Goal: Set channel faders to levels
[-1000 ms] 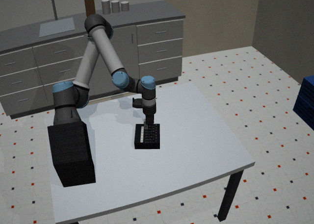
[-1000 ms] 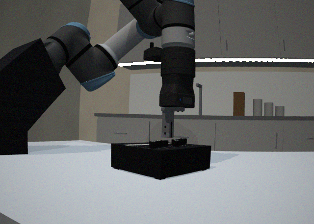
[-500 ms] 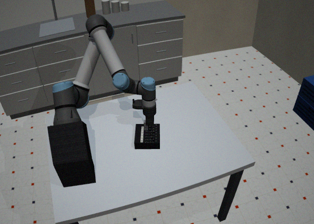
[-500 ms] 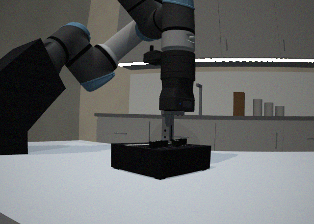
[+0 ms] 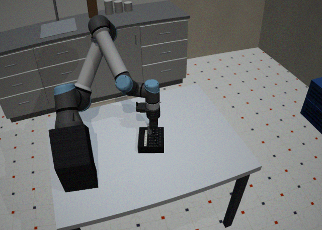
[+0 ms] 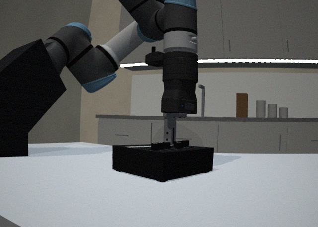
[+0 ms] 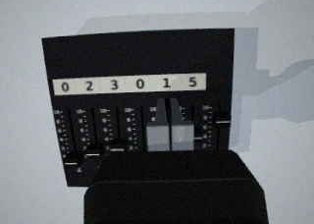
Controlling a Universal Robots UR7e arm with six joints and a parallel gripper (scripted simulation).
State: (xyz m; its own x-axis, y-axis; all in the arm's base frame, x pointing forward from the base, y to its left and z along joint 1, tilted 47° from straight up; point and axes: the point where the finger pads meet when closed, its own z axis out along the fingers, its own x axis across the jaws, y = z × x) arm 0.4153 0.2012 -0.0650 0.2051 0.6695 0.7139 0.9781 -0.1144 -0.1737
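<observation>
Now: hand 3 cm short of the channel 6 cap, 2 cm to the right of it and 1 cm above it. Round my hand: channel 3 cap 5 cm to the right, 2 cm ahead, 1 cm below; then channel 4 cap 4 cm ahead, 3 cm to the right, 1 cm below; then master fader cap 4 cm to the left, 2 cm ahead, 1 cm below.
</observation>
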